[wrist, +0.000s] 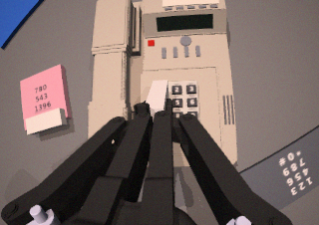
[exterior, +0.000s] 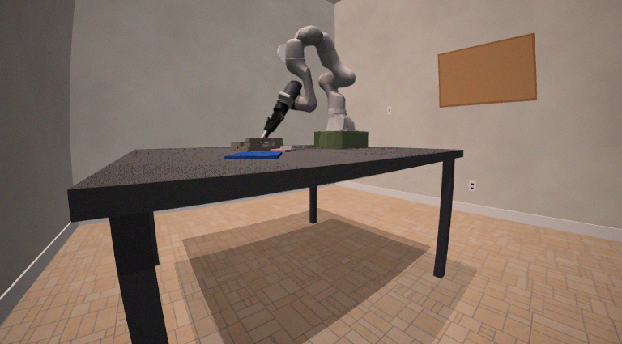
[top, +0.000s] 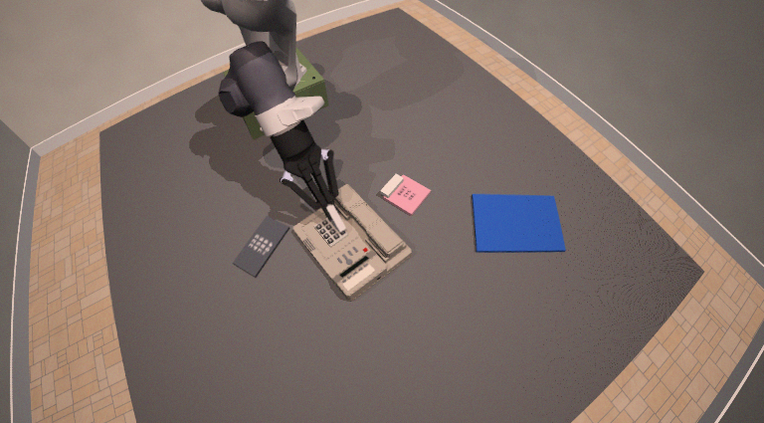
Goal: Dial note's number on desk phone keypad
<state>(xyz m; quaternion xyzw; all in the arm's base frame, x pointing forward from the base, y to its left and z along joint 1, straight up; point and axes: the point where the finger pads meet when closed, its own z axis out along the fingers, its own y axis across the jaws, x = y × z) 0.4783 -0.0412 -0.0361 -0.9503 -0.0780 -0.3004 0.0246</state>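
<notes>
The handset is 3 cm ahead of my hand, 6 cm to the left of it and 2 cm below it. Round my hand: pink note: 19 cm to the left, 6 cm below; then blue mat: 20 cm ahead, 37 cm to the left, 6 cm below.
</notes>
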